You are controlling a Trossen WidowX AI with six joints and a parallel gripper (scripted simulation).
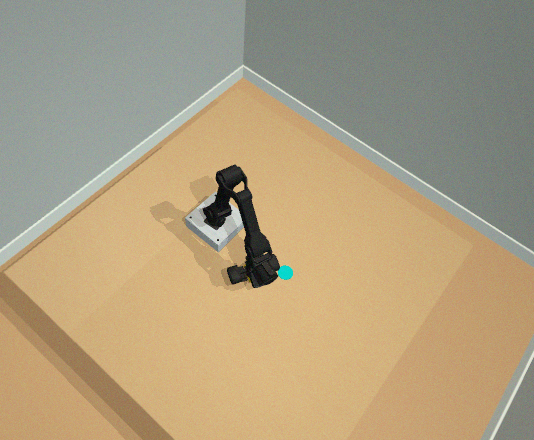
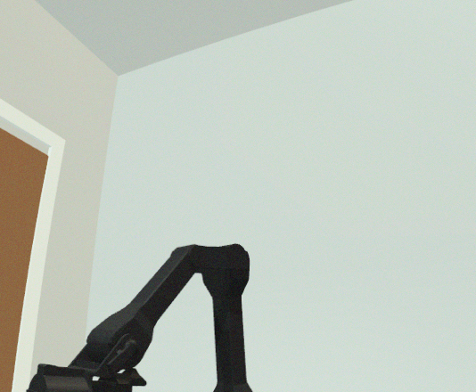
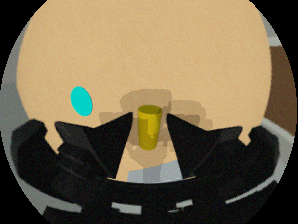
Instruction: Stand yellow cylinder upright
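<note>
Right now my gripper tip is 100 mm to the right of the cyan circle, 90 mm short of it and 20 mm above it. The rest, counted from my gripper tip: yellow tall cylinder: 20 mm behind, 10 mm to the left.
</note>
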